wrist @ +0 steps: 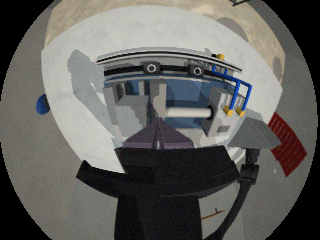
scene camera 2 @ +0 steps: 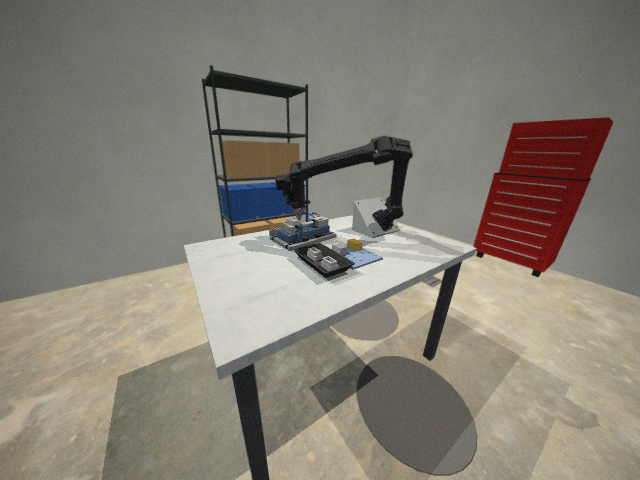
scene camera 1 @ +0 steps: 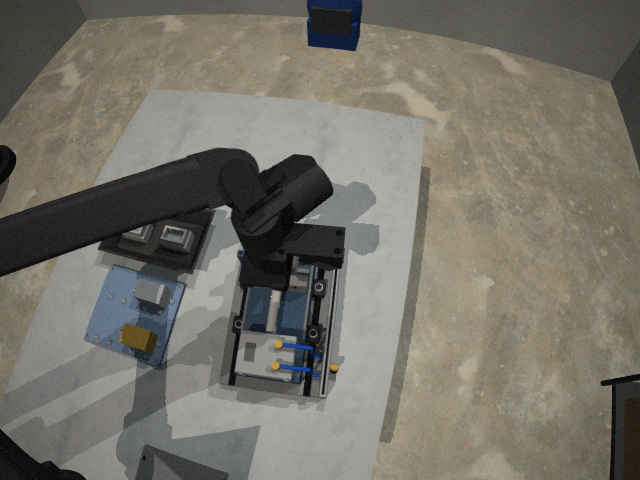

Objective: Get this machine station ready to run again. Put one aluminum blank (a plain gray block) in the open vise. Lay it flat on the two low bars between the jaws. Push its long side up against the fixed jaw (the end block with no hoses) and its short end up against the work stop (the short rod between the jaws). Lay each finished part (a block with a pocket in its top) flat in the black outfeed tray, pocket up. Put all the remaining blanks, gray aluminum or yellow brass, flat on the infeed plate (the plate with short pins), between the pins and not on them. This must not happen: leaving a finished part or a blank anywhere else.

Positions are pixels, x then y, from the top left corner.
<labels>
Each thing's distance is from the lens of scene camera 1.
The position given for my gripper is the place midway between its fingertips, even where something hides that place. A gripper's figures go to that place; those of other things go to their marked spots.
my gripper (scene camera 1: 276, 276): 0.63 m
gray aluminum blank (scene camera 1: 148, 292): 0.76 m
brass blank (scene camera 1: 139, 338): 0.74 m
</labels>
